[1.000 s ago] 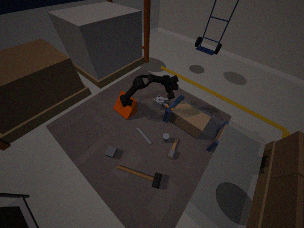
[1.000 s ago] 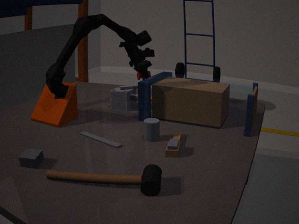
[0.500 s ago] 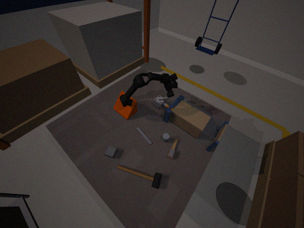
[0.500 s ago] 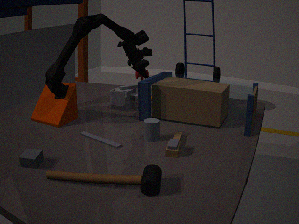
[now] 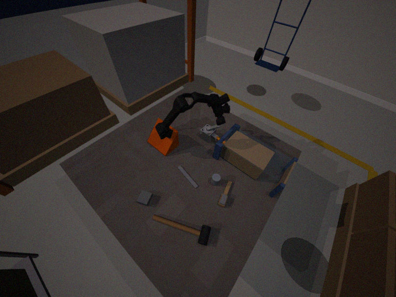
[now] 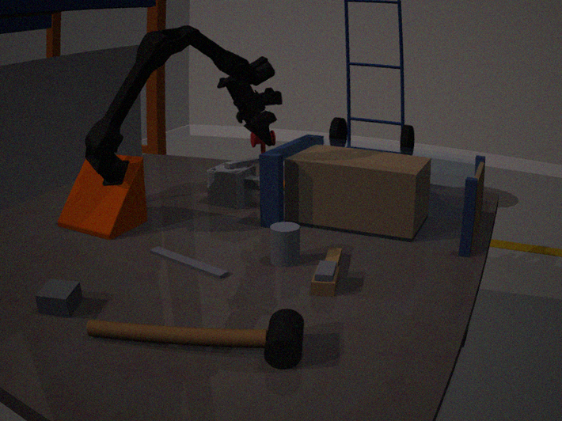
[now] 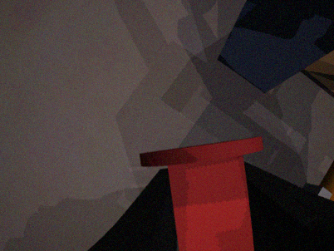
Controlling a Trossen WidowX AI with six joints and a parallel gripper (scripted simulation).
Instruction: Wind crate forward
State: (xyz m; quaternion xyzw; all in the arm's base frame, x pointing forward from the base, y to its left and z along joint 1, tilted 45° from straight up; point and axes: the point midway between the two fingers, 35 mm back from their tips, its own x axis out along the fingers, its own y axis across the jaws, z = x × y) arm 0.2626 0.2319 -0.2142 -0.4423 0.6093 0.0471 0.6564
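My gripper tip is 10 cm to the left of the grey winch, 10 cm above it and 8 cm past it. From my gripper tip the other things lie so: flat grey bar (48 cm to the right, 13 cm below, 1 cm ahead); red knob (1 cm to the right, 1 cm behind); small wooden tool (45 cm to the right, 28 cm ahead, 11 cm below).
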